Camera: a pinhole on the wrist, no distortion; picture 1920 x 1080 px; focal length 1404.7 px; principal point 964.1 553.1 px. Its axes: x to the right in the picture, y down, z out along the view. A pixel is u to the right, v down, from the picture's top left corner.
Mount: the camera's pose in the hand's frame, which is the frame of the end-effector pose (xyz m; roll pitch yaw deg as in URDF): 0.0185 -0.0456 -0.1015 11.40 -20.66 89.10
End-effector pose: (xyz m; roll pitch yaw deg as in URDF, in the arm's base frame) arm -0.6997 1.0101 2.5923 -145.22 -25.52 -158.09
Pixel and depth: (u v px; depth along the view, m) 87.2 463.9 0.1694
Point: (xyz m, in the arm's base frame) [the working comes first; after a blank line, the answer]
In the camera's frame: -0.1057 -0.0108 0.1694

-0.6431 0.8441 2.7119
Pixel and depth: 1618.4 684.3 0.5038
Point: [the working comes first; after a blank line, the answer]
In the camera's frame: 0.2347 0.0471 0.5038

-0.8103 0.6837 2.2907
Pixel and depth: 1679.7 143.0 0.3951
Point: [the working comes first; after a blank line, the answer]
In the camera's frame: 0.2013 -0.1153 0.3951

-0.9178 0.7413 2.4471
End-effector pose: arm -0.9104 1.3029 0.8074 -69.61 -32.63 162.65
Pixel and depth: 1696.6 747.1 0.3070
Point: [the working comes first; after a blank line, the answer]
In the camera's frame: 0.1601 0.0424 0.3070

-0.9626 1.0811 0.9039
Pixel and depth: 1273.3 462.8 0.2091
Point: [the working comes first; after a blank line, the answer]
In the camera's frame: 0.0460 -0.0134 0.2091

-0.9353 1.2358 0.9361
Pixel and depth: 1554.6 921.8 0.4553
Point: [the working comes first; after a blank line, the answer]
In the camera's frame: 0.1914 0.1195 0.4553

-0.9256 0.9208 0.9471
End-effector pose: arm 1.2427 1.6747 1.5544 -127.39 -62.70 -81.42
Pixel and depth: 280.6 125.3 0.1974
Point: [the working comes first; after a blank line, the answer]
In the camera's frame: -0.0961 -0.0601 0.1974

1.3800 1.7672 1.7194
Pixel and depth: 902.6 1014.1 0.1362
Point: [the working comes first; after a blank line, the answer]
In the camera's frame: -0.0060 0.0447 0.1362

1.3184 1.7419 1.5837
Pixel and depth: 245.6 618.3 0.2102
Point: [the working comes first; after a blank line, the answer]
In the camera's frame: -0.1075 0.0098 0.2102

1.4027 1.8037 1.6617
